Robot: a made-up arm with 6 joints.
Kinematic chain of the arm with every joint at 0, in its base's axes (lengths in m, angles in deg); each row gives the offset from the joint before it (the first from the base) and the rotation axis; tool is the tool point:
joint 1: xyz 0 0 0.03 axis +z
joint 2: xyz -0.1 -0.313 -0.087 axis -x
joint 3: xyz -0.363 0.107 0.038 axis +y
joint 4: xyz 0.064 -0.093 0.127 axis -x
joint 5: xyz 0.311 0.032 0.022 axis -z
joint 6: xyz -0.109 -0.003 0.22 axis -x
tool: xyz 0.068 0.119 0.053
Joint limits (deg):
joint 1: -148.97..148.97
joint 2: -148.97..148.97
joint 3: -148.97..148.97
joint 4: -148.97..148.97
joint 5: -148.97..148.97
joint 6: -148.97..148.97
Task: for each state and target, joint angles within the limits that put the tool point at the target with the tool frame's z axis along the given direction. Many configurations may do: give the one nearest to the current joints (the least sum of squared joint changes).
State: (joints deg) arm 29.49 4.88 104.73 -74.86 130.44 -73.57
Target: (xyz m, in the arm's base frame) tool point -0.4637 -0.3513 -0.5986 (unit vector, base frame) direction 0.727 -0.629 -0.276
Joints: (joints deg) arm 2.71 -39.02 109.46 -93.00 145.87 -48.95
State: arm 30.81 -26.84 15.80 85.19 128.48 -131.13
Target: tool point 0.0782 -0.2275 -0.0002 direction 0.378 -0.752 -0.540
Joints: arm 59.37 -54.46 -7.00 129.67 125.60 -148.97
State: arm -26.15 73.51 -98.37 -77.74 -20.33 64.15
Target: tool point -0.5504 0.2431 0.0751 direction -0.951 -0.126 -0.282
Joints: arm -17.98 83.80 -78.18 -73.95 -37.55 90.98
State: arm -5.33 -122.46 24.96 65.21 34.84 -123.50
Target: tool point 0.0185 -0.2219 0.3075 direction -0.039 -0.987 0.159
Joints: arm 24.66 -82.94 48.11 65.08 77.24 -81.02
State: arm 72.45 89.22 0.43 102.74 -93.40 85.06
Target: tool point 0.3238 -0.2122 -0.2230 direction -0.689 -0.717 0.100
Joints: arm 82.83 68.48 41.10 107.39 -87.73 81.77
